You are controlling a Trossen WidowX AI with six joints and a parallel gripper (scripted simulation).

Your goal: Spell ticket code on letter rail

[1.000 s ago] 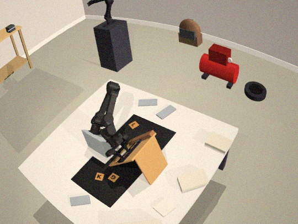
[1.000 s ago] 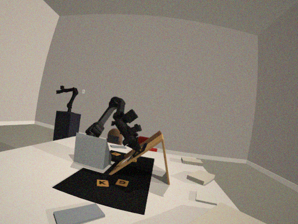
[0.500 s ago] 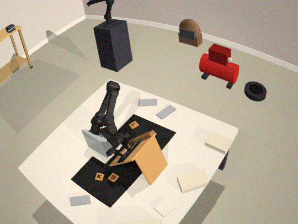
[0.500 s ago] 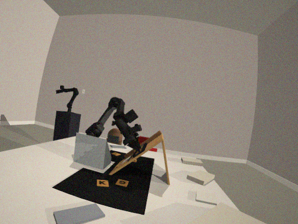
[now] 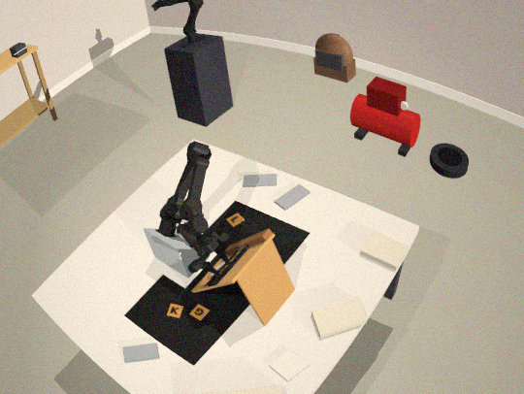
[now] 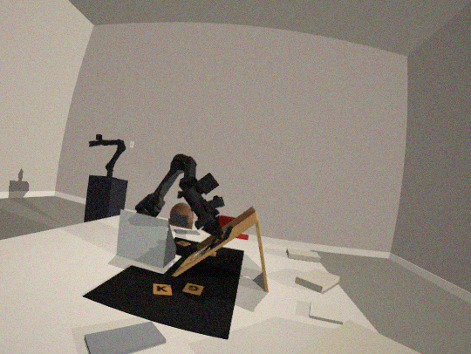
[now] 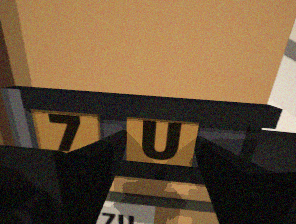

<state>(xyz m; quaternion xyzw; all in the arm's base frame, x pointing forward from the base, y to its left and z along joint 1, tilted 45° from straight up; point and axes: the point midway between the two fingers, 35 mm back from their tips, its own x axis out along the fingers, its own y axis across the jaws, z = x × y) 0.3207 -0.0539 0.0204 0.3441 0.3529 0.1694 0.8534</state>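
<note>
My gripper tip is 80 mm to the right of the 7 tile. Also, from my gripper tip: white ticket (80 mm below, 70 mm behind, 30 mm to the left); u tile (right at my gripper tip); black mat (150 mm below, 140 mm behind, 30 mm to the left).
</note>
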